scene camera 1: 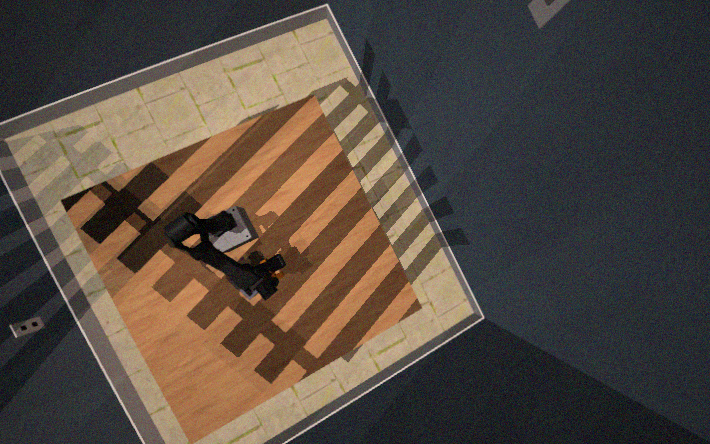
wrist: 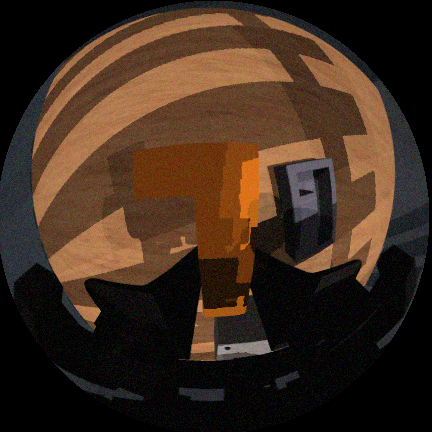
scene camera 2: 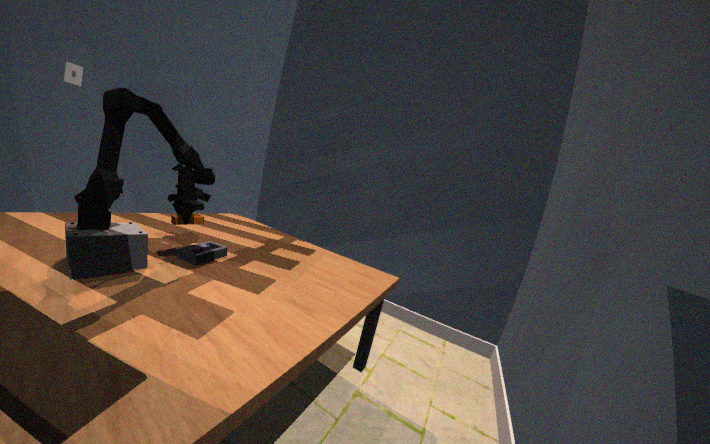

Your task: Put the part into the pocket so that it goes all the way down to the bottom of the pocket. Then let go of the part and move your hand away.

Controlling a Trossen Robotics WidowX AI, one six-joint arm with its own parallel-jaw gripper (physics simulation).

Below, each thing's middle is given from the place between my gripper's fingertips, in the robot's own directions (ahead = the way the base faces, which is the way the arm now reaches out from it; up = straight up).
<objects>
Now: the pocket block (scene camera 2: pixel 196 254) 140 mm to the right of my hand, 70 mm below it and 30 mm ahead of it. Also, from my hand: orange L-shaped part (wrist: pixel 223 176) 20 mm to the left, 10 mm ahead, 10 mm above.
</objects>
